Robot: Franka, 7 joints.
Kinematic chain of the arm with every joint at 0, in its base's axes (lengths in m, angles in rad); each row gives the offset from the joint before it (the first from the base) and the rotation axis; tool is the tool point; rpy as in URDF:
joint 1: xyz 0 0 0.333 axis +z
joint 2: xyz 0 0 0 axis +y
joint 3: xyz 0 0 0.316 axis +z
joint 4: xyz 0.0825 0 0 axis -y
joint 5: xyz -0.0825 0 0.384 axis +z
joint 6: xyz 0 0 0 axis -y
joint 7: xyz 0.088 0 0 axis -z
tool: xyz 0 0 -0.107 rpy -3.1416 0 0
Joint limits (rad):
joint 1: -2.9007..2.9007
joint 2: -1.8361..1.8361
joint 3: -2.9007..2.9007
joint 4: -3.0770..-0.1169
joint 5: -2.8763..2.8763
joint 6: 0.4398..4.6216
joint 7: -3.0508..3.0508
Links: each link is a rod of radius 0.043 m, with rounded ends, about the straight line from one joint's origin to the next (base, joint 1, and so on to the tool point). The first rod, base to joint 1, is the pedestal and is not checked.
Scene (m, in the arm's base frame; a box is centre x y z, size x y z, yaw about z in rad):
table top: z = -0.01
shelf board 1: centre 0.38 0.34 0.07 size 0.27 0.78 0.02 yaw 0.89
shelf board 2: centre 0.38 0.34 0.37 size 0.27 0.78 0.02 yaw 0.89
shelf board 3: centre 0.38 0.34 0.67 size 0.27 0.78 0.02 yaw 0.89
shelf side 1: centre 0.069 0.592 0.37 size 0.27 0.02 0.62 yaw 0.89
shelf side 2: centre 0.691 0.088 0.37 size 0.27 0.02 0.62 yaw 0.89
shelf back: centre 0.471 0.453 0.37 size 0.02 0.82 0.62 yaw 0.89
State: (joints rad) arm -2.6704 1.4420 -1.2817 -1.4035 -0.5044 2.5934 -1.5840
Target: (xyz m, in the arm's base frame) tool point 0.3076 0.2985 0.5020
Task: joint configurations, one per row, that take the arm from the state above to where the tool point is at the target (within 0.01 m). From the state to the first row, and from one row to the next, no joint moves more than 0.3 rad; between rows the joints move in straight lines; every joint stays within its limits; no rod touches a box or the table.
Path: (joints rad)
1: -2.6940 1.3784 -1.5610 -1.6802 -0.5068 2.4440 -1.5840
2: -2.7176 1.3147 -1.8403 -1.9569 -0.5091 2.2945 -1.5840
3: -2.7412 1.2511 -2.1196 -2.2336 -0.5115 2.1451 -1.5840
4: -2.7647 1.1875 -2.3988 -2.5103 -0.5138 1.9956 -1.5840
5: -2.7883 1.1238 -2.6781 -2.7869 -0.5162 1.8462 -1.5840
6: -2.8445 0.8333 -2.6460 -2.6161 -0.5338 2.0354 -1.5840
7: -2.9007 0.5428 -2.6138 -2.4453 -0.5514 2.2247 -1.5840

